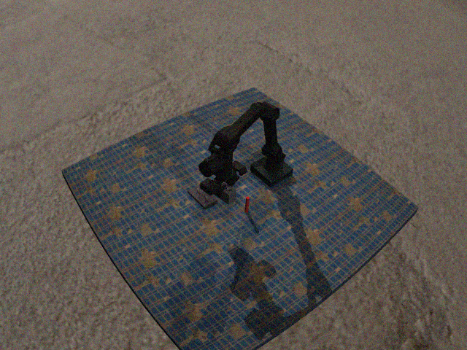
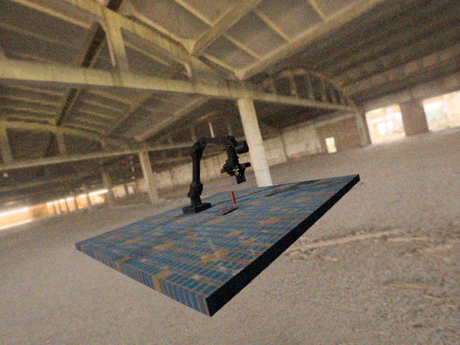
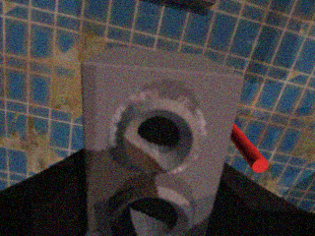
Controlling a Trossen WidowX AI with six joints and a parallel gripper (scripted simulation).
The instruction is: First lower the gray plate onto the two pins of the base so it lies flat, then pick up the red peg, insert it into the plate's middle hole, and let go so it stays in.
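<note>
My gripper tip is now 30 mm past the pin base, 150 mm to the left of it and 130 mm above it. From my gripper tip the other things lie so: gray plate: 30 mm above; red peg: 100 mm behind, 40 mm to the left, 100 mm below.
</note>
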